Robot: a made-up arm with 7 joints. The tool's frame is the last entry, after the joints.
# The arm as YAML. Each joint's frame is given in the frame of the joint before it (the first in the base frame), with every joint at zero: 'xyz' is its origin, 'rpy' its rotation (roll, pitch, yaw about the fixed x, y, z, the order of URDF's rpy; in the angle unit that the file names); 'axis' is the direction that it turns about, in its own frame. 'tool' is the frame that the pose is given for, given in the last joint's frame.
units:
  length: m
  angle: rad
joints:
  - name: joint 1
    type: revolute
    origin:
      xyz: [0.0, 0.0, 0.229]
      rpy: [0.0, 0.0, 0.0]
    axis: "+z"
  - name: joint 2
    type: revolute
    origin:
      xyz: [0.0, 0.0, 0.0]
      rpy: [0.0, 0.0, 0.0]
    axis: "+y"
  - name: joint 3
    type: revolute
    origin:
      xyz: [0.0, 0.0, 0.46]
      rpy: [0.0, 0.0, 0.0]
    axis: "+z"
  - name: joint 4
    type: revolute
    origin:
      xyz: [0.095, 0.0, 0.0]
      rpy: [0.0, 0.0, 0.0]
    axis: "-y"
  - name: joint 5
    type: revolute
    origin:
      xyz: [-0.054, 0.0, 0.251]
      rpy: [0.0, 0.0, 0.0]
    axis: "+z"
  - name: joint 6
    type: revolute
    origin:
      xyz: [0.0, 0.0, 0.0]
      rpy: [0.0, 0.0, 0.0]
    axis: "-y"
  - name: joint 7
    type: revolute
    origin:
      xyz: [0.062, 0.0, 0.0]
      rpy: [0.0, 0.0, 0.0]
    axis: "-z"
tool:
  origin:
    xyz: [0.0, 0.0, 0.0]
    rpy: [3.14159, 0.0, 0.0]
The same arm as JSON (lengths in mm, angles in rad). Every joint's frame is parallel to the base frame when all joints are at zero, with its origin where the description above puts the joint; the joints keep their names.
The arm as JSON. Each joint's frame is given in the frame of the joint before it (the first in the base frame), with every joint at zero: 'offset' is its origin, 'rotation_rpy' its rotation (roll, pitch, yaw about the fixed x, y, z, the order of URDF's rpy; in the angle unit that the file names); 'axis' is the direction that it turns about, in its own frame. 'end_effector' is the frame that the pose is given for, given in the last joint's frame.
{"length_unit": "mm", "angle_unit": "rad", "chain": [
  {"id": "joint 1", "offset": [0.0, 0.0, 229.0], "rotation_rpy": [0.0, 0.0, 0.0], "axis": [0.0, 0.0, 1.0]},
  {"id": "joint 2", "offset": [0.0, 0.0, 0.0], "rotation_rpy": [0.0, 0.0, 0.0], "axis": [0.0, 1.0, 0.0]},
  {"id": "joint 3", "offset": [0.0, 0.0, 460.0], "rotation_rpy": [0.0, 0.0, 0.0], "axis": [0.0, 0.0, 1.0]},
  {"id": "joint 4", "offset": [95.0, 0.0, 0.0], "rotation_rpy": [0.0, 0.0, 0.0], "axis": [0.0, -1.0, 0.0]},
  {"id": "joint 5", "offset": [-54.0, 0.0, 251.0], "rotation_rpy": [0.0, 0.0, 0.0], "axis": [0.0, 0.0, 1.0]},
  {"id": "joint 6", "offset": [0.0, 0.0, 0.0], "rotation_rpy": [0.0, 0.0, 0.0], "axis": [0.0, -1.0, 0.0]},
  {"id": "joint 7", "offset": [62.0, 0.0, 0.0], "rotation_rpy": [0.0, 0.0, 0.0], "axis": [0.0, 0.0, -1.0]}
], "end_effector": {"offset": [0.0, 0.0, 0.0], "rotation_rpy": [3.1416, 0.0, 0.0]}}

